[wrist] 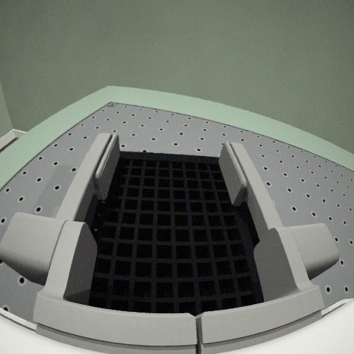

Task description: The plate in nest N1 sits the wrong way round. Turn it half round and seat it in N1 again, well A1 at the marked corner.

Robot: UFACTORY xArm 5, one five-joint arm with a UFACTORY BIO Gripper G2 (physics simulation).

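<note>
The black plate (172, 232) lies below and between the fingers in the wrist view, its grid of square wells running from the fingertips down towards the palm. My gripper (170, 171) is shut on the plate, one flat finger pad along each long side. The plate's near end is hidden behind the gripper's palm. No A1 mark is readable, and a few tiny pale marks by the left side are too small to read. Nest N1 cannot be told apart from the dark plate, so whether the plate touches it is unclear.
A grey board (310, 190) with rows of small holes spreads around the plate. A pale green border (210, 106) runs along its far and left edges. Part of a white-rimmed object (18, 132) shows at the far left. A soft shadow lies on the board left of the gripper.
</note>
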